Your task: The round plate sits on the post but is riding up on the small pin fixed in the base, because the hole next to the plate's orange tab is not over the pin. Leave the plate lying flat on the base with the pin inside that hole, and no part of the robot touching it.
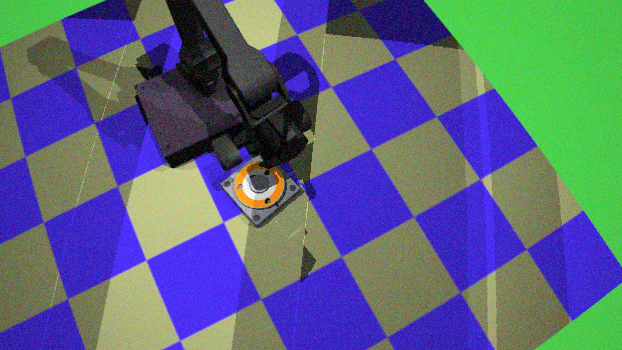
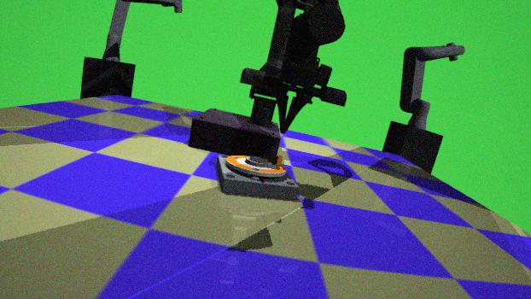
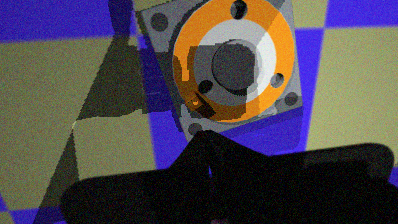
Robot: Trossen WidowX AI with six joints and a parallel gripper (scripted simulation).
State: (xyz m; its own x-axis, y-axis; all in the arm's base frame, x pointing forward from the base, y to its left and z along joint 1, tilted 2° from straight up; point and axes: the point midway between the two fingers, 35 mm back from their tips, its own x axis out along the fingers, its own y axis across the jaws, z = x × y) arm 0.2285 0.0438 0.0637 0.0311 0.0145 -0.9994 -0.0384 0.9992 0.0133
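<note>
Now: gripper tip 70 mm above the square grey base, 40 mm to the left of it and 40 mm short of it.
</note>
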